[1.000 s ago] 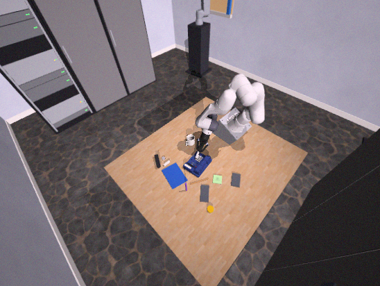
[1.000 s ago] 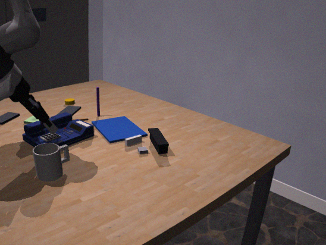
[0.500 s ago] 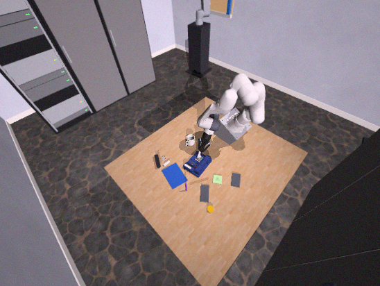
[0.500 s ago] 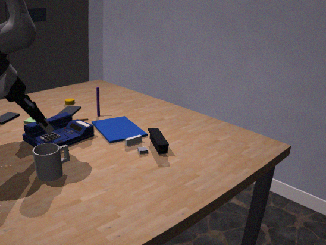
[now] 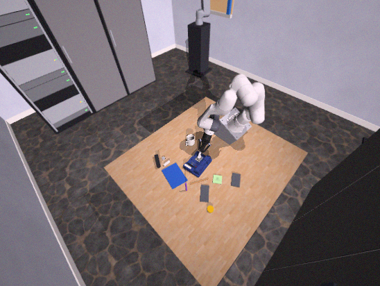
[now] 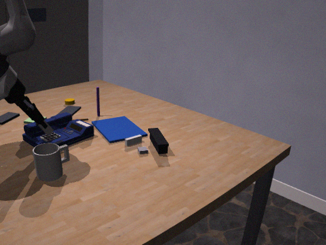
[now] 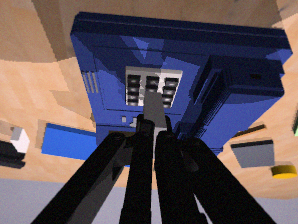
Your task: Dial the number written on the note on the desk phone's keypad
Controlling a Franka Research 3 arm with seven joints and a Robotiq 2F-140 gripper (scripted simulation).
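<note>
Right now my hand is 70 mm to the right of the handset, 50 mm short of it and 20 mm above it. Round my hand: blue folder 280 mm ahead, 80 mm to the right, 60 mm below; grey mug 190 mm to the right, 100 mm behind, 30 mm below; wooden pencil 190 mm ahead, 130 mm to the left, 70 mm below.
</note>
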